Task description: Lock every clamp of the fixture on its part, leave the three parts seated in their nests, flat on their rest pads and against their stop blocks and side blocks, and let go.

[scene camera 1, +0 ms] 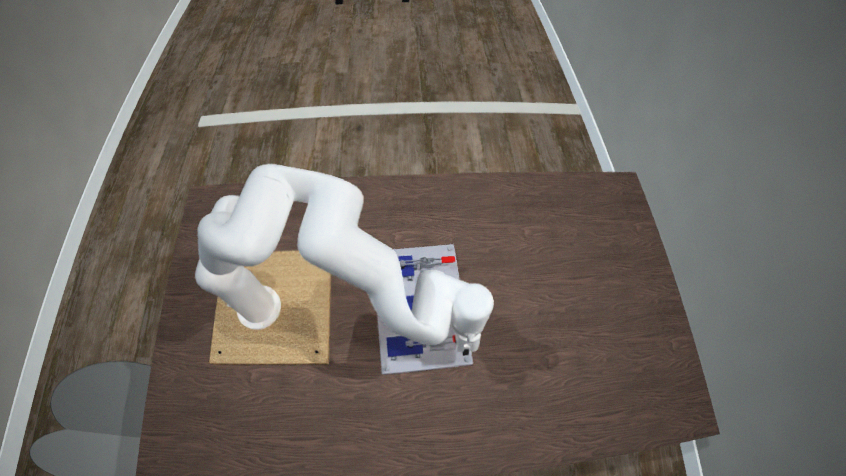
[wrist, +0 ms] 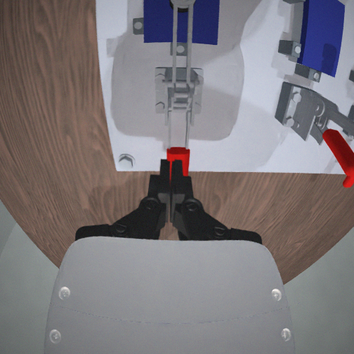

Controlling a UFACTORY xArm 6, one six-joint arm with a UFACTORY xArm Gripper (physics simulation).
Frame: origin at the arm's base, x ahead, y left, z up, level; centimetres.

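Seen in the pictures: arm's base, origin of its link: (scene camera 1: 259, 307).
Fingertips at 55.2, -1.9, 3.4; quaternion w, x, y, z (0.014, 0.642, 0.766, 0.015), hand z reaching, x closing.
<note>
Pixels of each thing's top centre, then the offset from my fingertips to it, as dx, dy, dz. "spot": a spot on its surface instead. Level surfaces: height alone.
- fixture plate, a spot on its surface: (scene camera 1: 425, 366) spot: -8.1, -7.1, -3.7
- clamp's red handle, centre of its top: (scene camera 1: 459, 337) -0.5, +0.5, +0.0
- middle blue part, centre of its top: (scene camera 1: 404, 303) -15.6, +8.3, -1.1
- far blue part, centre of its top: (scene camera 1: 398, 266) -18.6, +18.9, -1.6
- clamp with a red handle, a spot on its surface: (scene camera 1: 447, 259) spot: -5.6, +21.8, +0.4
- table, height of its surface: dz -5.2
The fixture plate (scene camera 1: 425, 366) (wrist: 280, 160) carries the parts and clamps. One blue part (scene camera 1: 397, 346) (wrist: 156, 25) lies under the near clamp's arm (wrist: 182, 55), its spindle over the part. That clamp's red handle (scene camera 1: 454, 339) (wrist: 183, 156) points toward my gripper (scene camera 1: 466, 351) (wrist: 169, 173). The gripper is shut and empty, its fingertips overlapping the handle in the wrist view; contact cannot be told. The middle blue part (scene camera 1: 409, 301) (wrist: 320, 37) is partly hidden; its clamp's red handle (wrist: 342, 154) slants. The far blue part (scene camera 1: 405, 266) has a clamp with a red handle (scene camera 1: 447, 259) pointing outward.
The arm (scene camera 1: 354, 254) reaches over the fixture and hides its middle in the scene view. Small grey blocks (wrist: 138, 26) (wrist: 289, 48) stand beside the parts. A corner bolt (wrist: 127, 160) stands on the plate. The robot's base stands on a tan board (scene camera 1: 301, 331) on the table (scene camera 1: 567, 284).
</note>
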